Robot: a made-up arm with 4 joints.
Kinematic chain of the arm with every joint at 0, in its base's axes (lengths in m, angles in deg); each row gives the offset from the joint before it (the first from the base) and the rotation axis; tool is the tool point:
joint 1: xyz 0 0 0.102 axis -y
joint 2: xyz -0.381 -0.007 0 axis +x
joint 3: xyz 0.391 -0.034 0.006 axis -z
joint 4: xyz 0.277 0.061 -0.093 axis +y
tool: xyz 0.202 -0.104 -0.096
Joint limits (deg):
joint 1: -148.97..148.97
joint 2: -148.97..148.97
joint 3: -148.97..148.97
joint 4: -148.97..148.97
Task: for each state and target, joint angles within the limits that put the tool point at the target. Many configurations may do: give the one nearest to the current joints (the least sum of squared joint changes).
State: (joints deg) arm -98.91 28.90 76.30 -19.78
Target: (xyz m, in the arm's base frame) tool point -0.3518 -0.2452 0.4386
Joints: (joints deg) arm -115.03 50.14 104.44 -18.80
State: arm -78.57 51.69 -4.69 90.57
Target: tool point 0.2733 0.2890 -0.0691
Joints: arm -54.21 96.77 -30.47 56.21
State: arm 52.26 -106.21 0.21 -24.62
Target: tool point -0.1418 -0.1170 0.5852
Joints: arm 73.33 -69.74 27.35 -46.06
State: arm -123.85 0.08 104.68 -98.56
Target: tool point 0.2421 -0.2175 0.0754
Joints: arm -127.69 -17.22 111.64 -119.01
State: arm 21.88 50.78 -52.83 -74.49
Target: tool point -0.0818 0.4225 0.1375
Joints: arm 34.54 6.78 -102.17 -55.29
